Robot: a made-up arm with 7 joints. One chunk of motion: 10 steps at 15 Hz.
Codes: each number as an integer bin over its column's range. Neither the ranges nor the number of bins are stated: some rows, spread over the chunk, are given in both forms.
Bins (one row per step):
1: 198 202 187 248 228 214 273
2: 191 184 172 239 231 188 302
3: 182 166 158 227 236 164 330
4: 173 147 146 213 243 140 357
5: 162 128 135 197 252 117 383
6: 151 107 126 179 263 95 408
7: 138 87 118 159 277 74 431
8: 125 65 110 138 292 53 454
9: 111 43 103 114 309 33 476
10: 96 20 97 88 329 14 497
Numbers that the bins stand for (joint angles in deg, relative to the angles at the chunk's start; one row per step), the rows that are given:
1: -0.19 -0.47 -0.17 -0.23 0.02 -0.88 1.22
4: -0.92 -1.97 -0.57 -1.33 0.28 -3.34 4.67
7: -1.95 -3.62 -0.85 -3.02 0.88 -5.54 7.71
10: -3.18 -5.45 -1.05 -5.24 1.79 -7.53 10.42
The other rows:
2: -0.39 -0.96 -0.32 -0.52 0.07 -1.75 2.41
3: -0.66 -1.45 -0.45 -0.89 0.16 -2.54 3.56
5: -1.24 -2.49 -0.68 -1.83 0.44 -4.11 5.74
6: -1.57 -3.07 -0.77 -2.40 0.63 -4.84 6.77
8: -2.33 -4.22 -0.92 -3.68 1.14 -6.24 8.66
9: -2.74 -4.82 -0.99 -4.43 1.44 -6.90 9.56

